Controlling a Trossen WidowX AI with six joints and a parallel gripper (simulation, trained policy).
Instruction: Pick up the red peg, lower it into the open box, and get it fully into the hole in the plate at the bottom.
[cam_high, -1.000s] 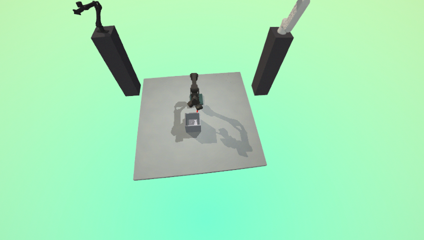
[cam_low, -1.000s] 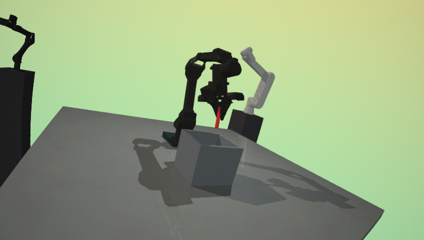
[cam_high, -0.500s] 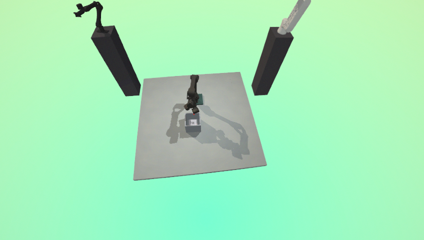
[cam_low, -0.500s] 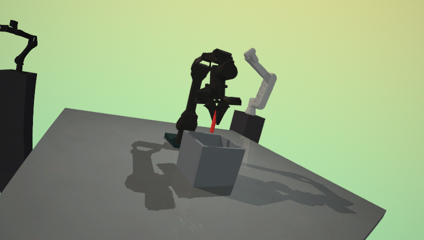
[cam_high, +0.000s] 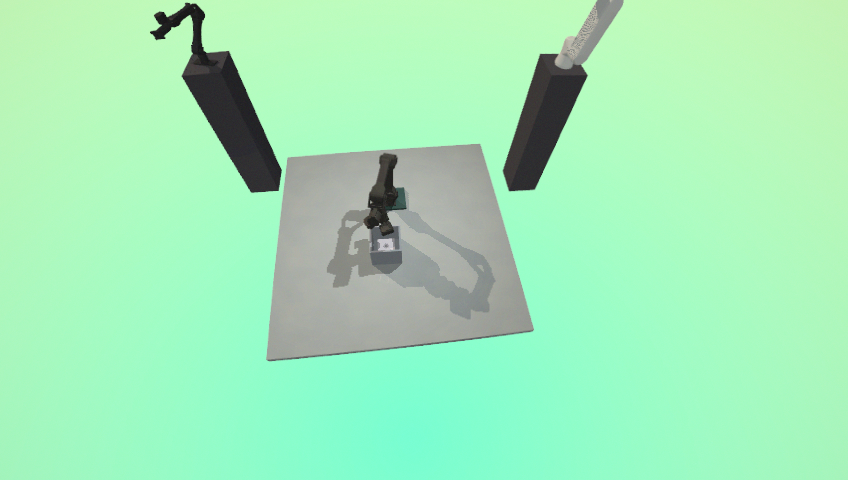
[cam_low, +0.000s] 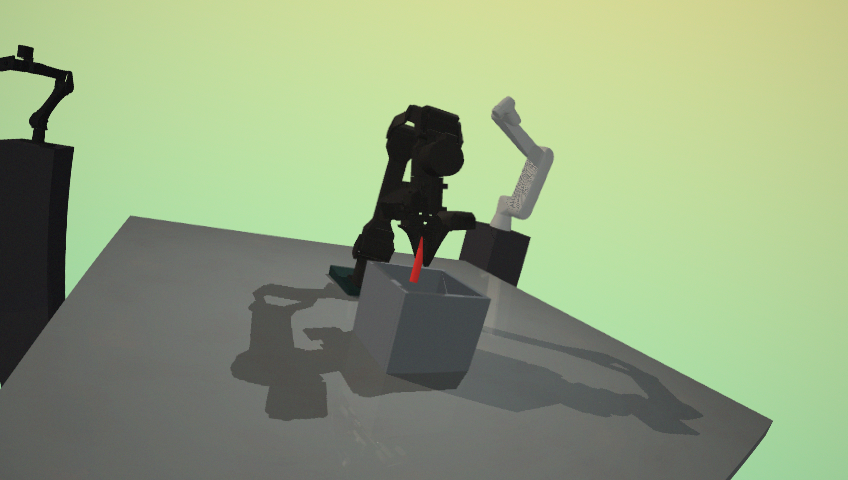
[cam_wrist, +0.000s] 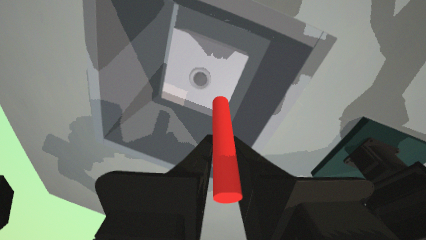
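Right now my gripper tip is 4 cm short of the pale plate, 1 cm to the left of it and 10 cm above it. The rest, counted from my gripper tip: red peg: 1 cm to the right, 1 cm above.
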